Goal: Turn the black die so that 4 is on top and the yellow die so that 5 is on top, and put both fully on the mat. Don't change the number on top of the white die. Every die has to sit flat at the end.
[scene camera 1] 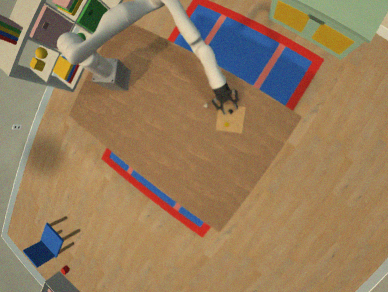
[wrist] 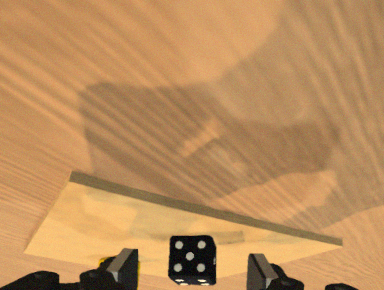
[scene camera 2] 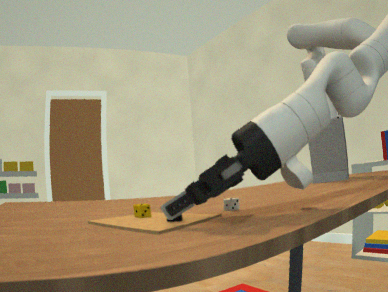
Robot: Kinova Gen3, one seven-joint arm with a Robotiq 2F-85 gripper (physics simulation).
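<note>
The black die (scene camera 1: 230,111) (scene camera 2: 174,219) (wrist: 190,256) rests on the mat (scene camera 1: 237,128) (scene camera 2: 120,223) (wrist: 60,220). Its five-pip face shows large in the wrist view; another face is seen edge-on with two pips, and I cannot read the top number. My gripper (scene camera 1: 230,108) (scene camera 2: 172,210) (wrist: 192,270) is open, with a finger on each side of the black die and gaps between. The yellow die (scene camera 1: 227,124) (scene camera 2: 142,210) sits flat on the mat; the left finger mostly hides it in the wrist view. The white die (scene camera 1: 205,105) (scene camera 2: 231,204) lies flat on the table, off the mat.
The wooden table (scene camera 1: 165,115) (scene camera 2: 60,245) carries the mat near one long edge. The arm's grey base (scene camera 1: 112,75) (scene camera 2: 328,150) stands at the far end. The arm slants down over the table from the base side, past the white die.
</note>
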